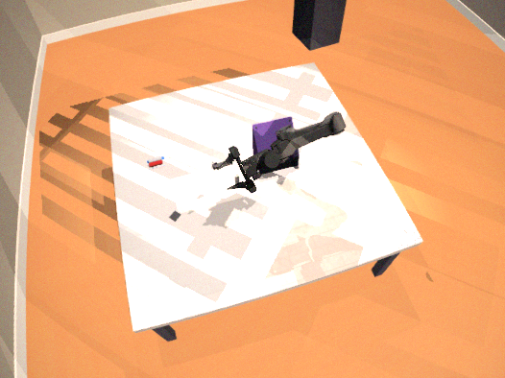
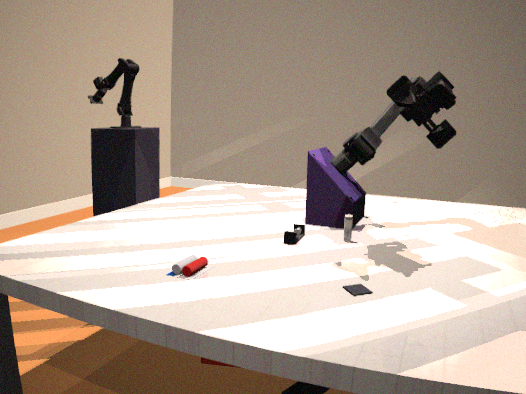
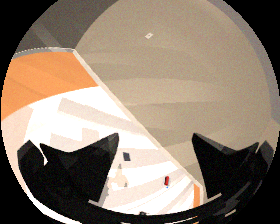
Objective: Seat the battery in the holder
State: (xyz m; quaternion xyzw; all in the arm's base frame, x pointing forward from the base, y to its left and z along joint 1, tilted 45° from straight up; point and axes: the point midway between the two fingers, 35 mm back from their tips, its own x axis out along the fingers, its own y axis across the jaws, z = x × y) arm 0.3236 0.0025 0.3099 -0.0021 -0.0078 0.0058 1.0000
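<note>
My gripper tip is 29 cm above the grey cylinder, 16 cm to the left of it and 12 cm past it.
</note>
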